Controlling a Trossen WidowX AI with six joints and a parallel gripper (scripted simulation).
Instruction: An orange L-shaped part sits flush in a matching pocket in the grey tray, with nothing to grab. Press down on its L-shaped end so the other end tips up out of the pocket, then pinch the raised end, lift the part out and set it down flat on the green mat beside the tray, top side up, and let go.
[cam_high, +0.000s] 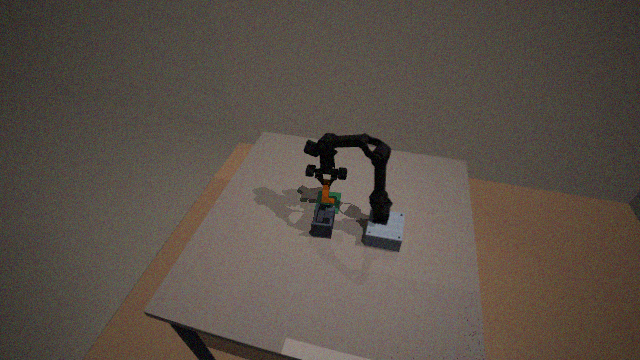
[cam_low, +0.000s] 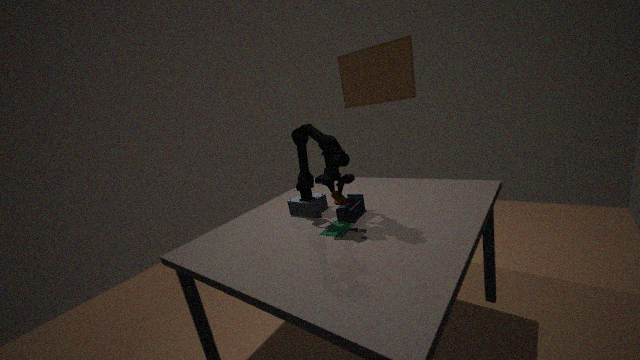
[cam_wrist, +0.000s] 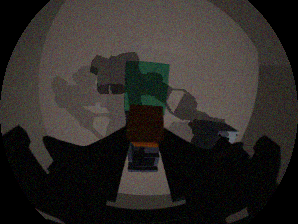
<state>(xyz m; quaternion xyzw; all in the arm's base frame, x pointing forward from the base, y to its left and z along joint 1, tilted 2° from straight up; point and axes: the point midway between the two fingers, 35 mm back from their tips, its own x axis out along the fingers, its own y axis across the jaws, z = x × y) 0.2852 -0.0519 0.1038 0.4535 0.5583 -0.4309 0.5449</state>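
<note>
The green mat is 17 cm below my gripper tip and 4 cm to the right of it. Round my gripper tip: orange L-shaped part: 3 cm to the left, 3 cm below, 2 cm behind.
</note>
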